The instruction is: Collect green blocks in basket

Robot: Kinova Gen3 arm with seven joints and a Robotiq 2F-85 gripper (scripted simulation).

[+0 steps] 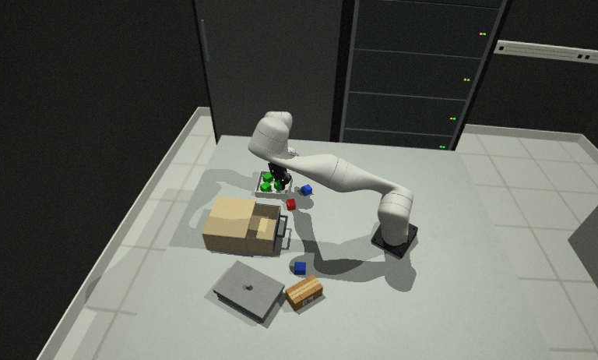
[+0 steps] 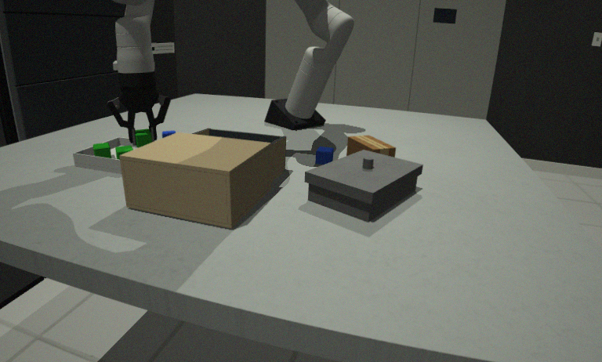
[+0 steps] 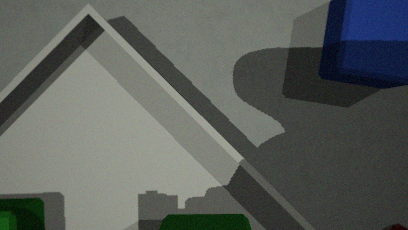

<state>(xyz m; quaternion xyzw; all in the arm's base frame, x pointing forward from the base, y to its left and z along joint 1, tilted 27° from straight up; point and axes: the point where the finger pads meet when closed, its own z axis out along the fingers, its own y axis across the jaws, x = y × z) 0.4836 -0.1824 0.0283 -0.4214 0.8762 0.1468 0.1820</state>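
My hand is 40 mm short of the basket, 40 mm above it and 30 mm to the left of it. The rest, counted from my hand: light wooden cabinet 250 mm to the left, 60 mm ahead, 10 mm below; then cabinet drawer 240 mm to the left, 10 mm below; then red block 70 mm to the left, 70 mm behind, 40 mm below.
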